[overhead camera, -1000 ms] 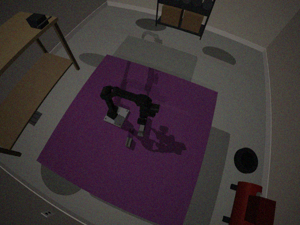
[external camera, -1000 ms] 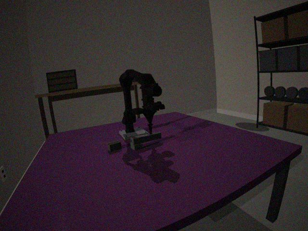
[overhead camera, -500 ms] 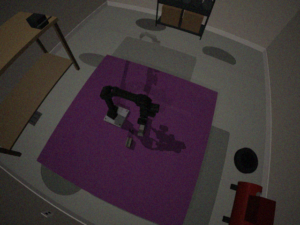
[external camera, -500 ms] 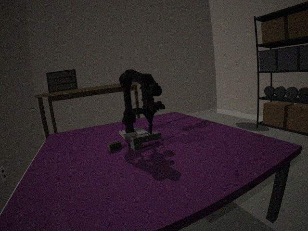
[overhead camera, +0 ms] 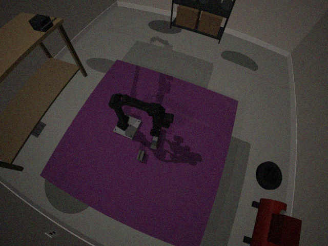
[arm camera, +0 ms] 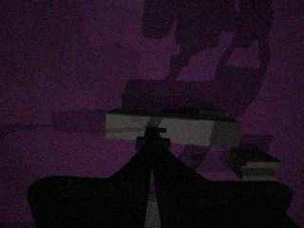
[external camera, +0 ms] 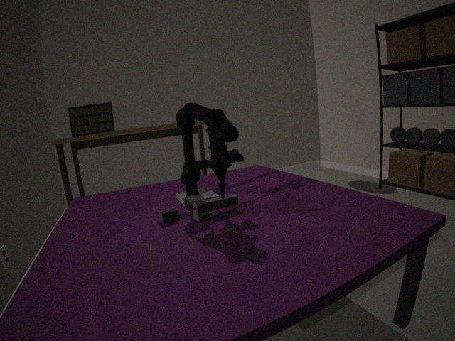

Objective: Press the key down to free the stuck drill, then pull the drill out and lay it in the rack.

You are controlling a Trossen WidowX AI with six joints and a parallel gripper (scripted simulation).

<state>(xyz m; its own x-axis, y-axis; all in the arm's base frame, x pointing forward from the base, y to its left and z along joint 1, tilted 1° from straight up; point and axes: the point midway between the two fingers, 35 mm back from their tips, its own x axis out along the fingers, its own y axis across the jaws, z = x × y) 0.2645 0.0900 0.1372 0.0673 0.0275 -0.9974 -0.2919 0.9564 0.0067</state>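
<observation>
Right now the dark key is 3 cm below my gripper tip. Also, from my gripper tip: small grey block 2 cm behind, 22 cm to the right, 10 cm below; long grey fixture 1 cm ahead, 4 cm to the right, 8 cm below; drill 1 cm ahead, 6 cm to the right, 7 cm below.
</observation>
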